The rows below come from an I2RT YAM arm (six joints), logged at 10 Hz.
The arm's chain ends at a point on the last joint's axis. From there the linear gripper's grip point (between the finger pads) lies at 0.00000 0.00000 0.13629 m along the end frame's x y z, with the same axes.
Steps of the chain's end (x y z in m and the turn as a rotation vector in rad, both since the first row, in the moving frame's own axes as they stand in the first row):
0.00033, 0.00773, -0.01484, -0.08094, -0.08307, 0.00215
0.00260, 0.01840, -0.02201, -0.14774, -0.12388, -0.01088
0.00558, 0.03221, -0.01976, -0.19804, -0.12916, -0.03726
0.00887, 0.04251, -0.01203, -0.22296, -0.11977, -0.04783
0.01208, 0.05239, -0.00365, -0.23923, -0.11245, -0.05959
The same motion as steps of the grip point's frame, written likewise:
-0.01098, 0.01872, -0.01576, -0.08094, -0.08307, 0.00215
-0.01407, 0.03850, -0.02454, -0.14774, -0.12388, -0.01088
-0.01136, 0.05927, -0.02355, -0.19804, -0.12916, -0.03726
-0.00655, 0.07295, -0.01637, -0.22296, -0.11977, -0.04783
-0.00209, 0.08505, -0.00838, -0.23923, -0.11245, -0.05959

